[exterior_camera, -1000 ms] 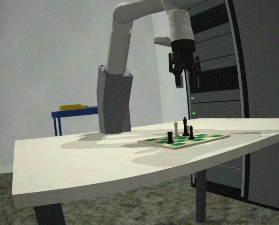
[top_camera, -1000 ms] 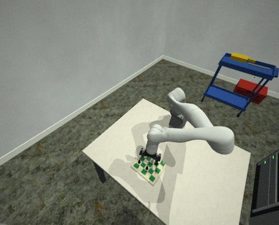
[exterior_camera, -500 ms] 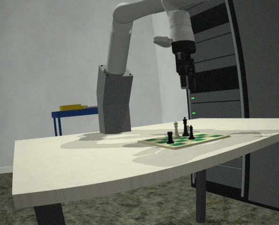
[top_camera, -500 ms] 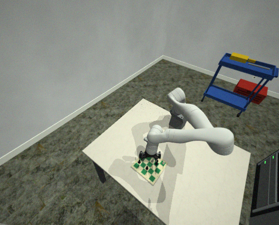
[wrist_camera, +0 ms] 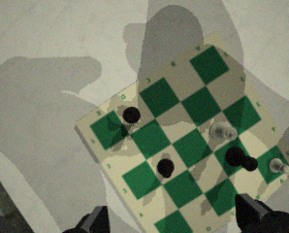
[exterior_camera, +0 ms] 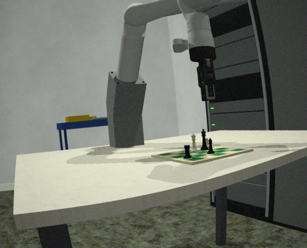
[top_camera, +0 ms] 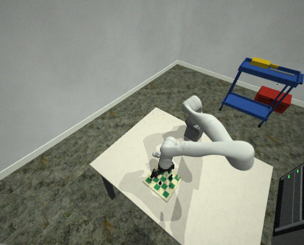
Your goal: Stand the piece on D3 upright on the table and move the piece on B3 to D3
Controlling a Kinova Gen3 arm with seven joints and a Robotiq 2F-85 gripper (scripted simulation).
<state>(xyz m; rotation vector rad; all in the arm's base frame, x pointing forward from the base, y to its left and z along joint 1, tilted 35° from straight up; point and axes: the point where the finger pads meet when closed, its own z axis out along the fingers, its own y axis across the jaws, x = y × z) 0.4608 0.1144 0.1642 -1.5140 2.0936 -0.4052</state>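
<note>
My hand is 40 mm past the chessboard, 10 mm to the left of it and 150 mm above it. Also, from my hand: white pawn (130 mm behind, 50 mm to the left, 140 mm below); then white piece (80 mm behind, 20 mm to the right, 130 mm below); then tall black piece (90 mm behind, 20 mm to the left, 120 mm below).
</note>
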